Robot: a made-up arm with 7 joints.
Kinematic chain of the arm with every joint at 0, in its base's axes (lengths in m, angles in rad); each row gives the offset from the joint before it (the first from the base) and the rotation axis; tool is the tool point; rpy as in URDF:
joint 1: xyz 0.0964 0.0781 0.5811 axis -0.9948 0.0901 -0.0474
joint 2: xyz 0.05 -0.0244 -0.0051 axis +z
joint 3: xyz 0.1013 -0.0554 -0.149 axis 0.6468 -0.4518 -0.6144
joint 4: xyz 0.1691 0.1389 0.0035 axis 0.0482 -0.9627 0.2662
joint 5: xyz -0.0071 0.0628 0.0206 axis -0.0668 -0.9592 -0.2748
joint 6: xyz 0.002 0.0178 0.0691 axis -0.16 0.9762 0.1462
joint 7: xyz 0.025 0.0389 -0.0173 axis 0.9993 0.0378 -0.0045
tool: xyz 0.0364 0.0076 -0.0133 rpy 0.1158 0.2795 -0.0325
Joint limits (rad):
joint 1: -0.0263..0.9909
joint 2: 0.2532..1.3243
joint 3: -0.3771..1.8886
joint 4: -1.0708..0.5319
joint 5: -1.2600..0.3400
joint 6: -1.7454..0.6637
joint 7: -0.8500..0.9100
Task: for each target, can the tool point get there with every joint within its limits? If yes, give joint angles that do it. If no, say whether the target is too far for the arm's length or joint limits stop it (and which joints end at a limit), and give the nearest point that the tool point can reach.
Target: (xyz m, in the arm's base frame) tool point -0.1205 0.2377 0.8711
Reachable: no: joint limits stop it (at a limit: joint 1, joint 2, joint 5, joint 6, joint 7) | nearest point 0.0692 0.2921 0.6535 | short by 0.294 m
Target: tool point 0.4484 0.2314 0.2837
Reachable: yes | joints 0.7429 0.5202 0.3405 -0.6695 -0.9707 -0.6703 0.7654
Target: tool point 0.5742 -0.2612 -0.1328
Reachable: no: too far | nearest point 0.3918 -0.0917 0.1608 | short by 0.385 m
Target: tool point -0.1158 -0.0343 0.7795
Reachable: no: joint limits stop it (at a limit: joint 2, joint 3, joint 4, joint 6) | nearest point 0.2154 -0.0382 0.7539 | short by 0.332 m
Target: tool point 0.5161 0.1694 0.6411
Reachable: yes | joints 0.6230 0.4231 0.9607 -0.1246 -0.3561 -0.7829 -0.1820
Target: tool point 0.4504 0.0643 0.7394
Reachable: yes | joints 0.5969 0.8454 1.6792 0.2439 -0.3900 -0.9551 0.5894
